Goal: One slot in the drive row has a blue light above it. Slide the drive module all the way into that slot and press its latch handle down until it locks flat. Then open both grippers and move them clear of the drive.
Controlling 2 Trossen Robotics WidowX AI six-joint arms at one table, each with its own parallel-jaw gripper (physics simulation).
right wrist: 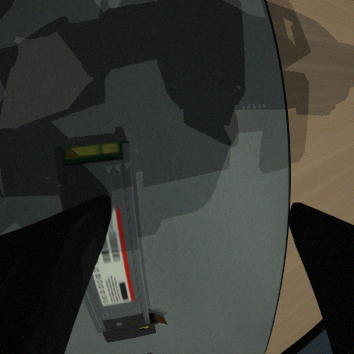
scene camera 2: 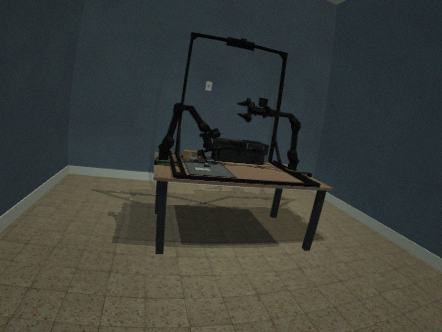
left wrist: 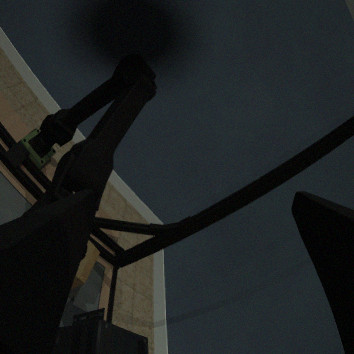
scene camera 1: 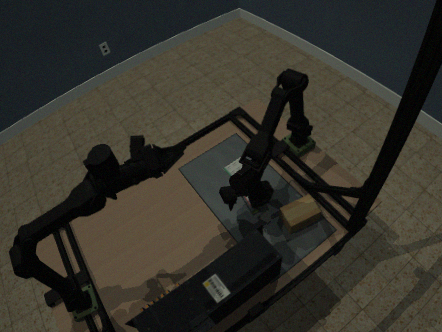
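Where they show: left gripper, fingertip midpoint: (scene camera 2: 237, 108) (left wrist: 198, 201) (scene camera 1: 184, 149); right gripper, fingertip midpoint: (right wrist: 204, 209) (scene camera 2: 213, 161) (scene camera 1: 241, 207); left arm's base, origin of the base link: (scene camera 2: 292, 169) (scene camera 1: 82, 301); right arm's base, origin of the base link: (scene camera 2: 162, 159) (left wrist: 39, 145) (scene camera 1: 299, 140).
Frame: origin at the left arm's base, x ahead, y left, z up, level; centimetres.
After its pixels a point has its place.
Note:
The drive module (right wrist: 117, 280) @[x 70.0, y 7.7, z -1.5 cm], a grey tray with a red-edged white label, lies on the grey mat (right wrist: 195, 265) @[x 64.9, y 9.2, z -2.4 cm] (scene camera 1: 202, 175) @[x 60.4, y 26.2, z -2.4 cm]. Its gold contacts are at the top of the right wrist view and a small orange-brown tab at its lower right. My right gripper (right wrist: 204, 209) @[x 65.5, y 3.7, z 0.2 cm] (scene camera 1: 247, 212) @[x 65.5, y 3.7, z 0.2 cm] is open and empty above the mat; its left finger, as pictured, overlaps the module in view. My left gripper (left wrist: 198, 201) @[x 53.4, y 4.4, z 41.0 cm] (scene camera 2: 239, 109) @[x 53.4, y 4.4, z 41.0 cm] is open and empty, raised high. The black drive chassis (scene camera 1: 240, 265) @[x 53.0, y -19.4, z 14.9 cm] (scene camera 2: 240, 151) @[x 41.8, y -15.1, z 7.0 cm] has several orange tabs along one side. The blue light and the slot openings cannot be made out.
A tan block (scene camera 1: 300, 213) @[x 80.5, y -11.0, z 3.6 cm] (left wrist: 87, 262) @[x 80.9, y -12.1, z 3.6 cm] stands on the mat near the chassis. A white card (scene camera 1: 233, 166) @[x 73.0, y 23.0, z -2.3 cm] (scene camera 2: 202, 169) @[x 74.0, y 21.9, z -2.6 cm] lies on the mat beside the right arm. A black frame post (scene camera 1: 395, 120) @[x 92.7, y -22.8, z 51.2 cm] rises at the right in scene camera 1.

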